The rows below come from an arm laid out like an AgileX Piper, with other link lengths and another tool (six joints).
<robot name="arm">
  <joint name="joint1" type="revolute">
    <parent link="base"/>
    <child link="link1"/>
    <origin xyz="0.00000 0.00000 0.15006"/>
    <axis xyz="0 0 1"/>
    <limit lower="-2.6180" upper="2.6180"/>
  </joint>
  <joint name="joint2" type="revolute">
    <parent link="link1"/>
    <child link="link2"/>
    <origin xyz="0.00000 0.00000 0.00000" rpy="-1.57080 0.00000 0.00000"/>
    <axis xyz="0 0 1"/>
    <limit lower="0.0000" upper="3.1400"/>
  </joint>
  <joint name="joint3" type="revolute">
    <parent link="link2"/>
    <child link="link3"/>
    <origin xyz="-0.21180 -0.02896 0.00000"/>
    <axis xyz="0 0 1"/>
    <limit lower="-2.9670" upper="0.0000"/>
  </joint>
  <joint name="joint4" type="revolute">
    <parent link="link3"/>
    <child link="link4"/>
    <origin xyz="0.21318 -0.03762 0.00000" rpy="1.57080 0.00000 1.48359"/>
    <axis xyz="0 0 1"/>
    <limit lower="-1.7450" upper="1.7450"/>
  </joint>
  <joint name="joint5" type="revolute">
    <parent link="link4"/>
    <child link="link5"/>
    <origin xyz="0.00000 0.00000 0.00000" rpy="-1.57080 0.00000 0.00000"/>
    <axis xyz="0 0 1"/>
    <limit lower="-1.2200" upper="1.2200"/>
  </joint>
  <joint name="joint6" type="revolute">
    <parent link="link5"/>
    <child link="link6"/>
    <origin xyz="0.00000 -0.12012 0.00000" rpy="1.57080 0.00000 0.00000"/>
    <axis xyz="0 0 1"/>
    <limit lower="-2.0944" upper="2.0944"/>
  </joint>
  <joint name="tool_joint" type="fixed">
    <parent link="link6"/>
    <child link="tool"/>
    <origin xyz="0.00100 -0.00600 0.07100" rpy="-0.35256 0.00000 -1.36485"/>
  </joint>
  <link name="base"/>
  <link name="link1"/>
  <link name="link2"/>
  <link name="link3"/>
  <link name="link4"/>
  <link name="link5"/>
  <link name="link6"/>
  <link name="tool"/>
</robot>
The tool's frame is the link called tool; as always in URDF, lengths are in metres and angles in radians.
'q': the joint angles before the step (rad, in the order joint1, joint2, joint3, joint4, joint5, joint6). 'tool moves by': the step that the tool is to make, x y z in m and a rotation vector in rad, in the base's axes. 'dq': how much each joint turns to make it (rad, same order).
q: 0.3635 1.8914 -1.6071 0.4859 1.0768 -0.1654
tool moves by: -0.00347 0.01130 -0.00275 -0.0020 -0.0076 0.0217
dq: 0.0363 0.0090 -0.0001 -0.0052 -0.0206 0.0073
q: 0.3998 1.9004 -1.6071 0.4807 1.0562 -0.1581
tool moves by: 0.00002 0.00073 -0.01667 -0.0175 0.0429 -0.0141
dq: 0.0044 0.0446 -0.0001 -0.0046 -0.0067 0.0191
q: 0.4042 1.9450 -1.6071 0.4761 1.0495 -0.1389
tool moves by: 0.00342 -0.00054 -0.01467 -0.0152 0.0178 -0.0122
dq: 0.0000 0.0405 -0.0001 -0.0057 -0.0223 0.0045
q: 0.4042 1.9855 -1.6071 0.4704 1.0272 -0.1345
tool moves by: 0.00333 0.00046 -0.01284 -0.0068 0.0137 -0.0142
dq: 0.0000 0.0369 -0.0001 0.0019 -0.0254 0.0029
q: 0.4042 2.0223 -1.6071 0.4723 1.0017 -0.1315
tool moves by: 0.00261 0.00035 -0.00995 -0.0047 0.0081 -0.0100
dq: 0.0000 0.0284 0.0000 0.0023 -0.0215 -0.0001
